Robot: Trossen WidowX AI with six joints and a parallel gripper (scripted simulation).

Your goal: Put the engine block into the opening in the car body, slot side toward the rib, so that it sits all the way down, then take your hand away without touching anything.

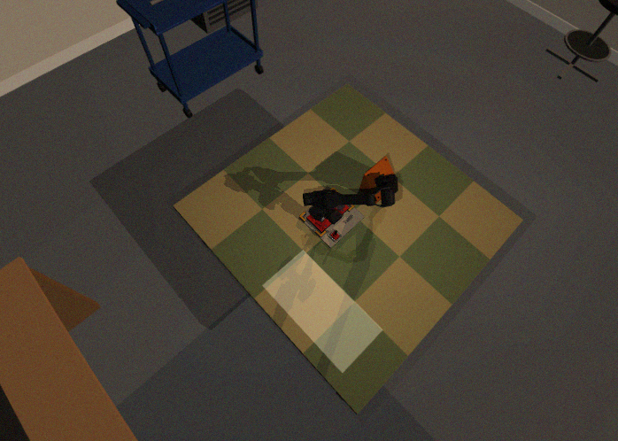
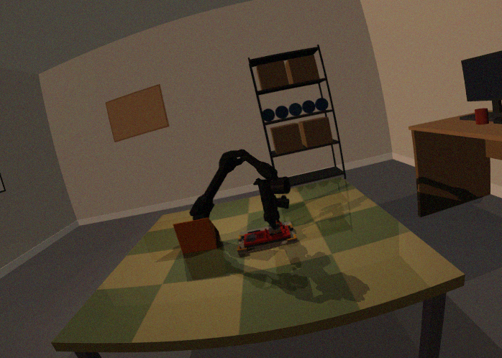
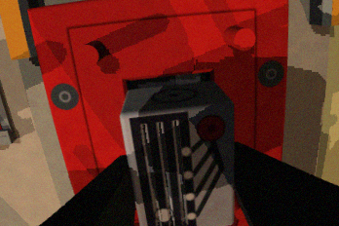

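My gripper tip is now 4 cm past the pale base plate, 4 cm above it and 1 cm to the right of it. Round my gripper tip: grey engine block 1 cm below.
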